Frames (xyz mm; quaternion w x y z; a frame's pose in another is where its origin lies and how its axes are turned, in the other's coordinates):
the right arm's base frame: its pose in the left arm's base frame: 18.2 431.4 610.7 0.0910 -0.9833 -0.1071 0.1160
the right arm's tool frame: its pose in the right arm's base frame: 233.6 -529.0 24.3 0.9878 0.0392 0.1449 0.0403
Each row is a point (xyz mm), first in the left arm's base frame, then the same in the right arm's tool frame.
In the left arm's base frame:
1: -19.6 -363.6 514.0
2: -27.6 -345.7 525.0
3: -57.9 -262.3 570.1
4: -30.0 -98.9 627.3
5: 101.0 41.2 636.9
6: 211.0 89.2 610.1
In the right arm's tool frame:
1: -282.5 1322.5 -254.3
2: -288.2 1301.5 -260.1
3: -308.4 1206.4 -281.0
4: -262.9 1037.2 -289.9
5: -119.5 913.9 -256.9
6: -7.2 886.5 -214.9

